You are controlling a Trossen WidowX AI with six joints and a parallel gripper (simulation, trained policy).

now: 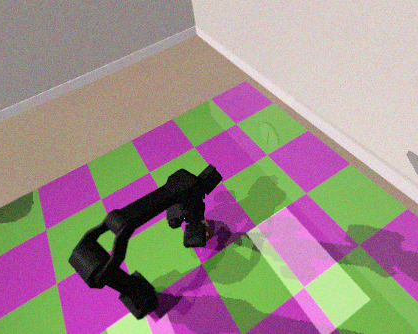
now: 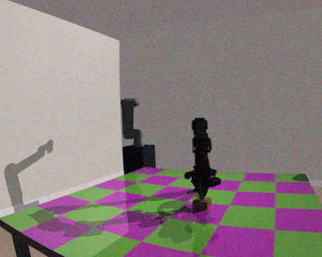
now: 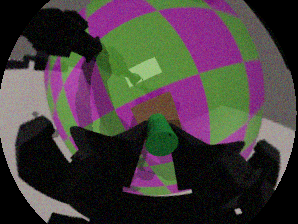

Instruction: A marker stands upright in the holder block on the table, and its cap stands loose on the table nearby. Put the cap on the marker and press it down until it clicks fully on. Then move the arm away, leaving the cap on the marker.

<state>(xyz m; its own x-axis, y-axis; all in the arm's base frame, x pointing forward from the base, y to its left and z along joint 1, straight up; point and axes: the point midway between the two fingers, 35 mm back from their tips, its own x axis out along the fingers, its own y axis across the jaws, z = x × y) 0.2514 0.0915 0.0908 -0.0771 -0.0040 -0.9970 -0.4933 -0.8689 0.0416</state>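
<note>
Now: gripper tip 20 mm below the green cap. The rest, counted from my gripper tip: brown holder block (40 mm below).
</note>
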